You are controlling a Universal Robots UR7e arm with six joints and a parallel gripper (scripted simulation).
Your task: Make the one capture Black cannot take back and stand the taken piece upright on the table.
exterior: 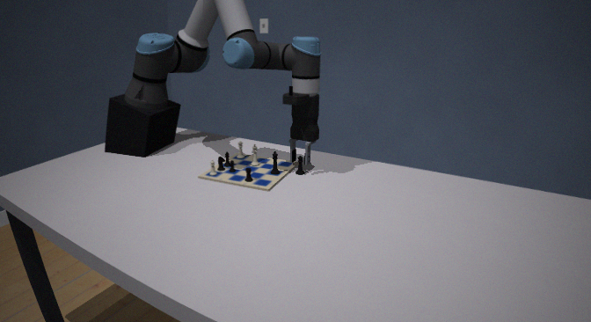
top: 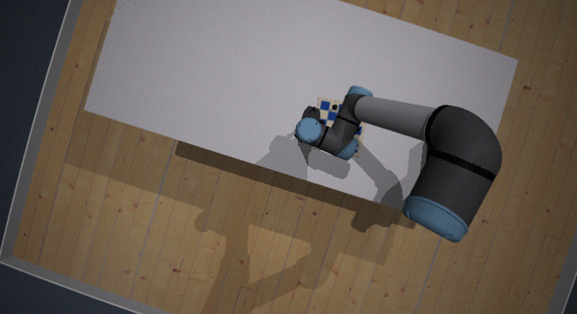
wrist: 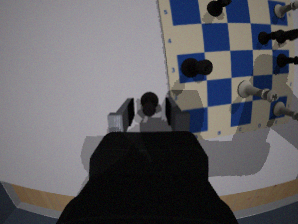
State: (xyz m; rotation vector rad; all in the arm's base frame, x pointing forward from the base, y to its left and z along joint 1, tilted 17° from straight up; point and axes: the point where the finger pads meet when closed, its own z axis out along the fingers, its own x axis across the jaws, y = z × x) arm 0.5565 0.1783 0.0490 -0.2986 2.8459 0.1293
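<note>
My hand is 20 mm above the black chess piece. From my hand the other things lie so: white piece 220 mm behind, 40 mm to the right, 20 mm below; blue-and-cream chessboard 120 mm behind, 80 mm to the right, 50 mm below; tall black piece 40 mm behind, 60 mm to the right, 10 mm below.
</note>
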